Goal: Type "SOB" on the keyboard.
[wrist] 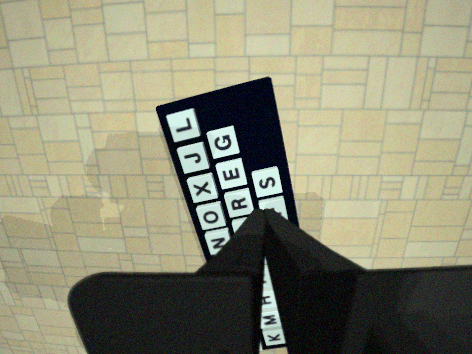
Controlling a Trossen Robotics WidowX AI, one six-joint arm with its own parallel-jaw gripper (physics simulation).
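Places are measured from the arm's base along level axes (x down, y right, z back), in centimetres.
Where they show: gripper, between the fingertips: (262, 218).
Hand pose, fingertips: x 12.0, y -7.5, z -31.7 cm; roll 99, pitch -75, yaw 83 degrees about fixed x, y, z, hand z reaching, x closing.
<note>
Each offset is from my fingertips to the top centre of the thing. Level surfaces: height alone.
The dark keyboard @[dx +4.8, dy -5.0, dz +0.8 cm] (245, 107) with white letter keys runs from the upper middle of the wrist view down behind my gripper, turned so its letters lie sideways. The S key @[dx +4.8, dy +0.1, dz +0.5 cm] (267, 181) stands at the top of the right row. The O key @[dx +4.8, dy -3.2, dz -2.4 cm] (211, 216) is in the left row, between X and N. The B key does not show. My gripper (262, 218) is shut and empty. Its fingertips appear over the lower left part of the key just below S, and it hides much of the keyboard's lower part. Whether the tips touch a key I cannot tell.
Other keys show around the tips: the R key @[dx +4.8, dy -1.8, dz -0.8 cm] (239, 203), the E key @[dx +4.8, dy +0.0, dz -1.8 cm] (231, 173) and the G key @[dx +4.8, dy +1.9, dz -2.7 cm] (223, 142). The M key @[dx +4.8, dy -11.0, dz +3.9 cm] (270, 320) and the K key @[dx +4.8, dy -12.8, dz +4.9 cm] (274, 338) show between the fingers. The keyboard lies on a beige tiled surface @[dx +6.5 cm] (375, 150) with shadows at left.
</note>
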